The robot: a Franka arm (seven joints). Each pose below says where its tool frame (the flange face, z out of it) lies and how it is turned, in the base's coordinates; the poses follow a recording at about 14 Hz.
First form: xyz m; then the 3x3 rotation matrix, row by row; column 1 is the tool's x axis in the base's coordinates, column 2 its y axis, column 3 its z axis. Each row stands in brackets.
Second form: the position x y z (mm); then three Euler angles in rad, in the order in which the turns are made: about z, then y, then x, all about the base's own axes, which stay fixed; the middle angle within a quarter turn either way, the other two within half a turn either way. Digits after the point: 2 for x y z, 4 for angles.
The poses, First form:
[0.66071 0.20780 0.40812], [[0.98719 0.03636 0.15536], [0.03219 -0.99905 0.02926], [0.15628 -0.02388 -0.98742]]
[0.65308 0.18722 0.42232], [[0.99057 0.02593 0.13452], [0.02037 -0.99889 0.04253], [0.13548 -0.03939 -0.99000]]
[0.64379 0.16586 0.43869], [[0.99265 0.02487 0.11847], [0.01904 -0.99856 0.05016], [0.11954 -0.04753 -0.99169]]
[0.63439 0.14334 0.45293], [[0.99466 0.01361 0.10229], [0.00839 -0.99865 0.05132], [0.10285 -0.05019 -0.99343]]
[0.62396 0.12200 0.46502], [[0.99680 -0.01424 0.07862], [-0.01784 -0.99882 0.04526], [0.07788 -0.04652 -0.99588]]
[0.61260 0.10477 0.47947], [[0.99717 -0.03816 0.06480], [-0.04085 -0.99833 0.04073], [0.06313 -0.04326 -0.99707]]
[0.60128 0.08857 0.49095], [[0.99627 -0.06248 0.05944], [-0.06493 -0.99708 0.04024], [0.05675 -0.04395 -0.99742]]
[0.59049 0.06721 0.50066], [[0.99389 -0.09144 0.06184], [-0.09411 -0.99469 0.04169], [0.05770 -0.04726 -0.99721]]
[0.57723 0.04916 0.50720], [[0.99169 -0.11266 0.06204], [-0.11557 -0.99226 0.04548], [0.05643 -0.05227 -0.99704]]
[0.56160 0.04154 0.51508], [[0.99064 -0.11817 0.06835], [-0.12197 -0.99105 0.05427], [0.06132 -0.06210 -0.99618]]
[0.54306 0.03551 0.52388], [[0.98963 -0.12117 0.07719], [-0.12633 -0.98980 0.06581], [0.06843 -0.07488 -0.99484]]
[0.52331 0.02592 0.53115], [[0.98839 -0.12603 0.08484], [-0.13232 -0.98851 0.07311], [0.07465 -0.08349 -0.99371]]
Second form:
660.71 207.80 408.12 -0.0368 0.1560 -3.1120
653.08 187.22 422.32 -0.0262 0.1349 -3.0987
643.79 165.86 438.69 -0.0251 0.1187 -3.0911
634.39 143.34 452.93 -0.0137 0.1025 -3.0900
623.96 122.00 465.02 0.0143 0.0787 -3.0962
612.60 104.77 479.47 0.0382 0.0648 -3.1008
601.28 88.57 490.95 0.0626 0.0595 -3.1013
590.49 67.21 500.66 0.0917 0.0619 -3.0998
577.23 49.16 507.20 0.1131 0.0621 -3.0960
561.60 41.54 515.08 0.1187 0.0684 -3.0872
543.06 35.51 523.88 0.1218 0.0773 -3.0755
523.31 25.92 531.15 0.1268 0.0849 -3.0682

